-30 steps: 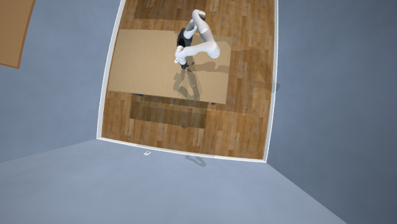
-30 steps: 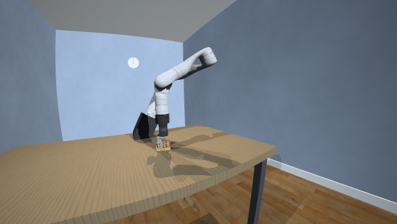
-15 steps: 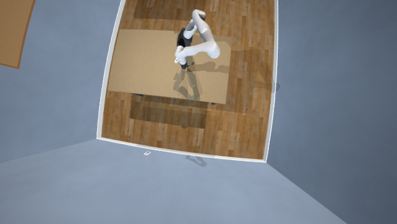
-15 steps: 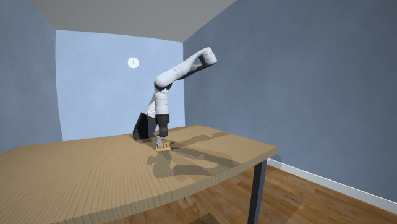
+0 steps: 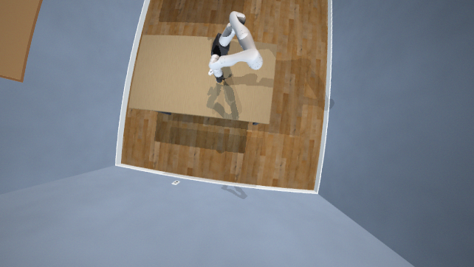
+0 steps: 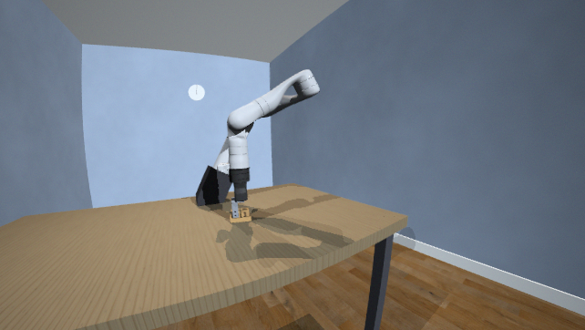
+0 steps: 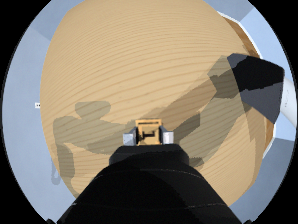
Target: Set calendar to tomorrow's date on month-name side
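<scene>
The wooden calendar tray lies 3 cm below my hand and 2 cm to the left of it.
</scene>
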